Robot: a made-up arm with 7 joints. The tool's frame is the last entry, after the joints.
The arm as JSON. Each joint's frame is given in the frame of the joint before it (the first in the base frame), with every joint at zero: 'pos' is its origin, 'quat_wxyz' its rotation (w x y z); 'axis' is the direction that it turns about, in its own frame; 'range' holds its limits. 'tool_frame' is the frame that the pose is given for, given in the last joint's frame.
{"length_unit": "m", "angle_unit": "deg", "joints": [
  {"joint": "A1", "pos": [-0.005, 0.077, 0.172], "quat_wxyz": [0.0, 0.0, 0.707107, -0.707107], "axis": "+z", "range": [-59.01, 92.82]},
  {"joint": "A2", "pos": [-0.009, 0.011, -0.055], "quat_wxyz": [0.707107, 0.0, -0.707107, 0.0], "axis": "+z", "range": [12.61, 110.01]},
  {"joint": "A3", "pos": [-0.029, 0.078, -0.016], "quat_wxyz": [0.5, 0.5, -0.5, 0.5], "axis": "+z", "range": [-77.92, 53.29]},
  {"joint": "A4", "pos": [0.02, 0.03, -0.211], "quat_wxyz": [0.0, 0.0, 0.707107, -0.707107], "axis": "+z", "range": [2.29, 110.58]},
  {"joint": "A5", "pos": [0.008, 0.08, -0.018], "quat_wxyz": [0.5, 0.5, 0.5, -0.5], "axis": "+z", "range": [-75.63, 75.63]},
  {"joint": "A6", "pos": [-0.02, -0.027, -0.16], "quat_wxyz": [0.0, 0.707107, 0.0, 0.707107], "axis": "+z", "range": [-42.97, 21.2]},
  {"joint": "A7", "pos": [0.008, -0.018, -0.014], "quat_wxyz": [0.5, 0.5, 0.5, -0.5], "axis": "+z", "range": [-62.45, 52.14]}
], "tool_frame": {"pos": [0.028, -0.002, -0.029], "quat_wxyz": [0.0, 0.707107, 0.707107, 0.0]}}
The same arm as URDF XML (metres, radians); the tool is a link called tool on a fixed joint. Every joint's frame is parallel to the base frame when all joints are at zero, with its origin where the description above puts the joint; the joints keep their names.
<robot name="arm">
  <joint name="A1" type="revolute">
    <parent link="base"/>
    <child link="link1"/>
    <origin xyz="-0.0050 0.0770 0.1720"/>
    <axis xyz="0 -1 0"/>
    <limit lower="-1.0299" upper="1.6200"/>
  </joint>
  <joint name="A2" type="revolute">
    <parent link="link1"/>
    <child link="link2"/>
    <origin xyz="0.0090 0.0550 -0.0110"/>
    <axis xyz="1 0 0"/>
    <limit lower="0.2201" upper="1.9200"/>
  </joint>
  <joint name="A3" type="revolute">
    <parent link="link2"/>
    <child link="link3"/>
    <origin xyz="-0.0160 0.0290 -0.0780"/>
    <axis xyz="0 0 1"/>
    <limit lower="-1.3600" upper="0.9301"/>
  </joint>
  <joint name="A4" type="revolute">
    <parent link="link3"/>
    <child link="link4"/>
    <origin xyz="0.0200 0.0300 -0.2110"/>
    <axis xyz="0 -1 0"/>
    <limit lower="0.0400" upper="1.9300"/>
  </joint>
  <joint name="A5" type="revolute">
    <parent link="link4"/>
    <child link="link5"/>
    <origin xyz="-0.0080 0.0180 -0.0800"/>
    <axis xyz="0 0 1"/>
    <limit lower="-1.3200" upper="1.3200"/>
  </joint>
  <joint name="A6" type="revolute">
    <parent link="link5"/>
    <child link="link6"/>
    <origin xyz="0.0270 -0.0200 -0.1600"/>
    <axis xyz="0 1 0"/>
    <limit lower="-0.7500" upper="0.3700"/>
  </joint>
  <joint name="A7" type="revolute">
    <parent link="link6"/>
    <child link="link7"/>
    <origin xyz="-0.0180 -0.0140 0.0080"/>
    <axis xyz="-1 0 0"/>
    <limit lower="-1.0900" upper="0.9100"/>
  </joint>
  <joint name="tool_fixed" type="fixed">
    <parent link="link7"/>
    <child link="tool"/>
    <origin xyz="0.0290 -0.0280 -0.0020" rpy="3.1416 -1.5708 0.0000"/>
  </joint>
  <link name="base"/>
  <link name="link1"/>
  <link name="link2"/>
  <link name="link3"/>
  <link name="link4"/>
  <link name="link5"/>
  <link name="link6"/>
  <link name="link7"/>
  <link name="tool"/>
</robot>

